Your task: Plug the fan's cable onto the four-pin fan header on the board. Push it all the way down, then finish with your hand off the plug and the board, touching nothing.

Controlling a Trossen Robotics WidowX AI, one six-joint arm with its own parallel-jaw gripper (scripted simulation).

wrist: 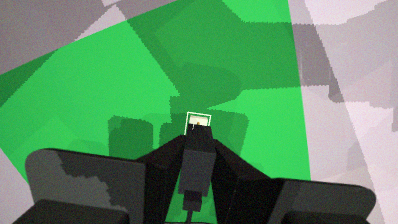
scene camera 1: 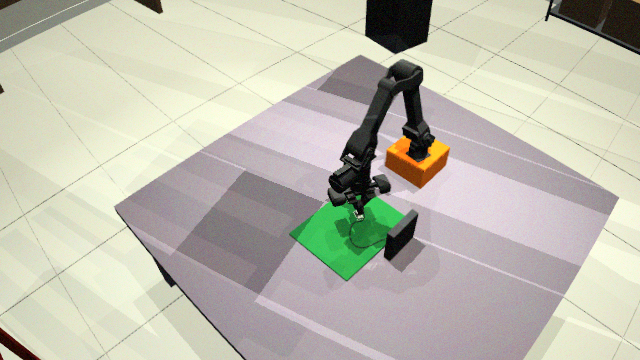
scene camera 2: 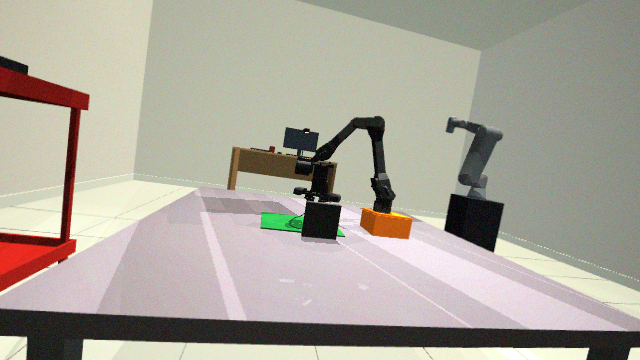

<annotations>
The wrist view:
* my gripper: 197, 142
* black fan plug: 199, 155
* green board: 124, 91
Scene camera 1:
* my gripper: 358, 207
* green board: 325, 234
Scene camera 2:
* green board: 272, 221
</annotations>
